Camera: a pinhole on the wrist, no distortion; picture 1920 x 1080 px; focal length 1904.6 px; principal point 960.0 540.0 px. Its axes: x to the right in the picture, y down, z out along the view. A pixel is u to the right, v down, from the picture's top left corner.
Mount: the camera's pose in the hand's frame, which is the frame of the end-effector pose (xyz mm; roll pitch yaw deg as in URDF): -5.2 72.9 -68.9 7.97 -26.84 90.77
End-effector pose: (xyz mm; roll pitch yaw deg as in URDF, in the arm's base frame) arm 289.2 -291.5 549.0 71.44 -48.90 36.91
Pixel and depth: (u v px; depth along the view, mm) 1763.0 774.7 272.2
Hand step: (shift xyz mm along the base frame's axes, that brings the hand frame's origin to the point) 46.4 -214.5 79.5
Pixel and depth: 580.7 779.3 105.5
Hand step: 0.0 -17.0 5.2
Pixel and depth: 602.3 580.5 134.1
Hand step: 27.9 -28.5 11.0
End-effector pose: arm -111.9 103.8 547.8 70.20 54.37 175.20
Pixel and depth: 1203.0 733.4 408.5
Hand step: -18.0 326.7 17.4
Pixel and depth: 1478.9 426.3 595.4
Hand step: -133.8 523.2 -13.5
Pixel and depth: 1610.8 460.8 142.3
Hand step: -69.4 61.4 27.9
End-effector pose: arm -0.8 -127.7 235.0 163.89 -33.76 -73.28
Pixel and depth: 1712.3 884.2 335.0
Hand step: -73.3 -164.3 -236.7
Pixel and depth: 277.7 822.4 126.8
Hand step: 20.6 -7.6 -28.6
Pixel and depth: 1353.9 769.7 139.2
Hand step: -42.3 -43.8 -48.2
